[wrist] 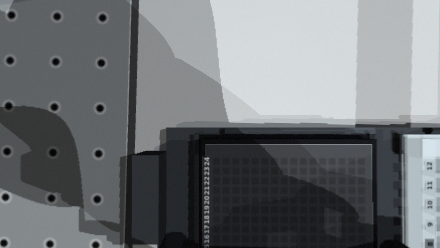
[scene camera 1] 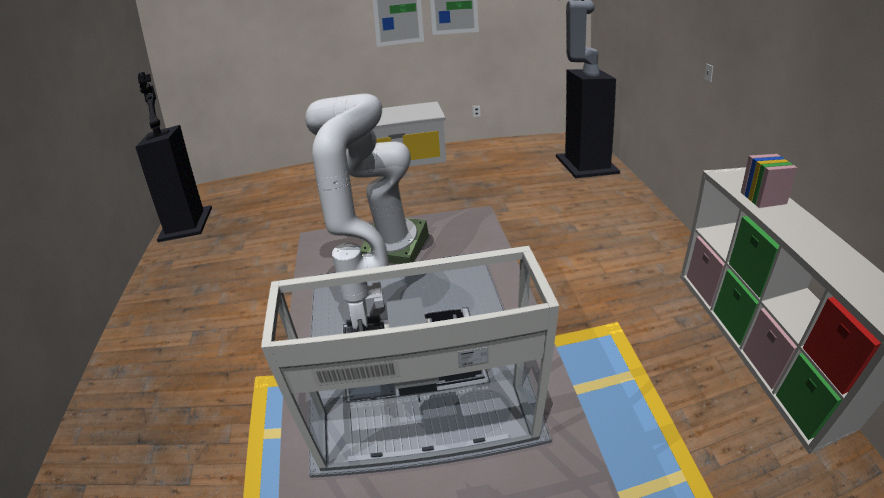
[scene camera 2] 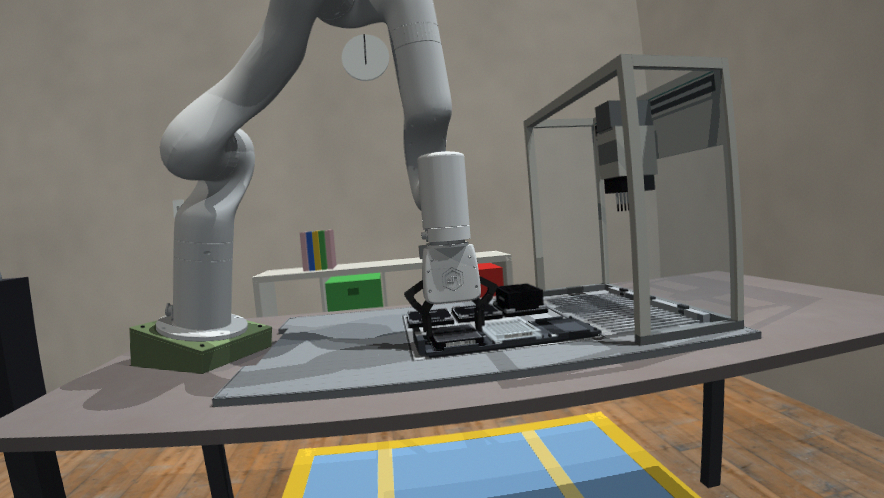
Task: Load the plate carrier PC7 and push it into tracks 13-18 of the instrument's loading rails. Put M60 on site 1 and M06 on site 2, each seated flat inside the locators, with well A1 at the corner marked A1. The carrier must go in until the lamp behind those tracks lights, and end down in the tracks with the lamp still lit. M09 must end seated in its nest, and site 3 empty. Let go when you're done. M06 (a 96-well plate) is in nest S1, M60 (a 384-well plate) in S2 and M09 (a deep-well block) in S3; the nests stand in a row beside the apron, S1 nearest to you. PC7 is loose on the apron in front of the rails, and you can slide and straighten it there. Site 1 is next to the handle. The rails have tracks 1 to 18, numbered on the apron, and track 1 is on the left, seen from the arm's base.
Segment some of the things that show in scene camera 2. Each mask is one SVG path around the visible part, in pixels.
A 96-well plate M06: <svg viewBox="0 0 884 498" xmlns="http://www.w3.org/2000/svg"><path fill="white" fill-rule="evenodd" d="M482 331L495 344L503 343L503 340L532 336L536 336L536 339L542 338L541 330L522 318L485 321L486 324L483 326Z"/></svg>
A carrier PC7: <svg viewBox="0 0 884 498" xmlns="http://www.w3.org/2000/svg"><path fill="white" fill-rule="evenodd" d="M602 330L572 316L569 316L569 318L557 316L535 319L535 322L528 321L541 330L542 338L536 339L536 336L503 340L503 343L495 344L483 332L478 331L484 336L484 346L479 346L479 343L444 347L444 350L436 351L427 333L422 335L419 327L413 328L413 340L419 355L426 354L430 358L590 338L602 334Z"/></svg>
